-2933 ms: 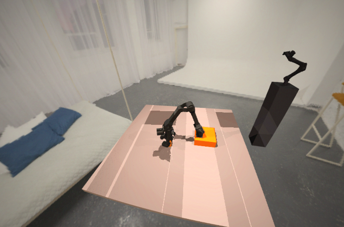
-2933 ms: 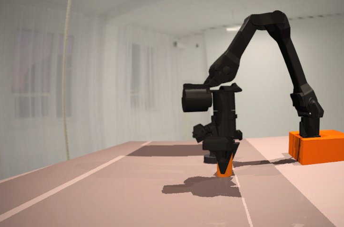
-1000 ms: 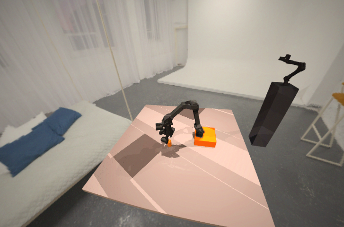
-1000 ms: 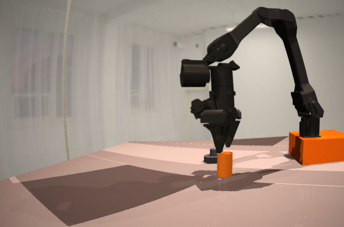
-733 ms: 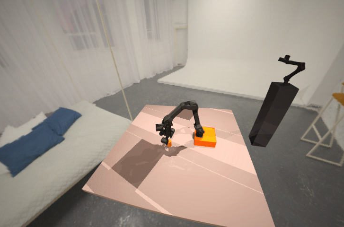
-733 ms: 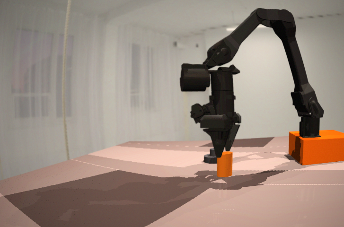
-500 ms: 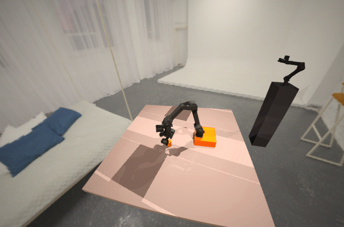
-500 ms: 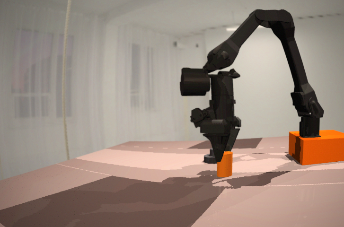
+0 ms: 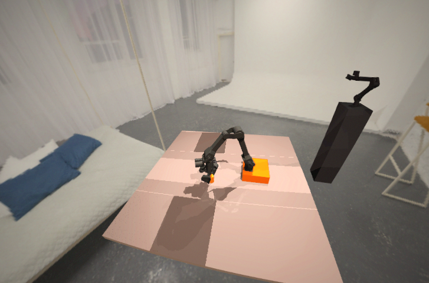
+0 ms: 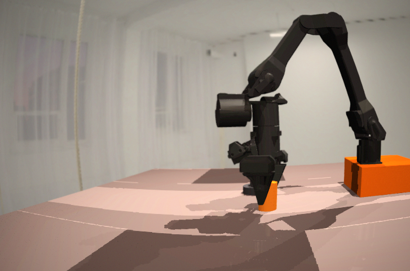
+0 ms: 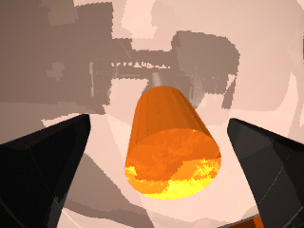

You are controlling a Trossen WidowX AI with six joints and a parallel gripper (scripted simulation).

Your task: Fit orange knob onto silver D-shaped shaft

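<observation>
Now: the orange knob 20 mm above my gripper tip. From my gripper tip the other things lie so: dark round pedestal (190 mm to the right, 40 mm ahead, 10 mm above).
</observation>
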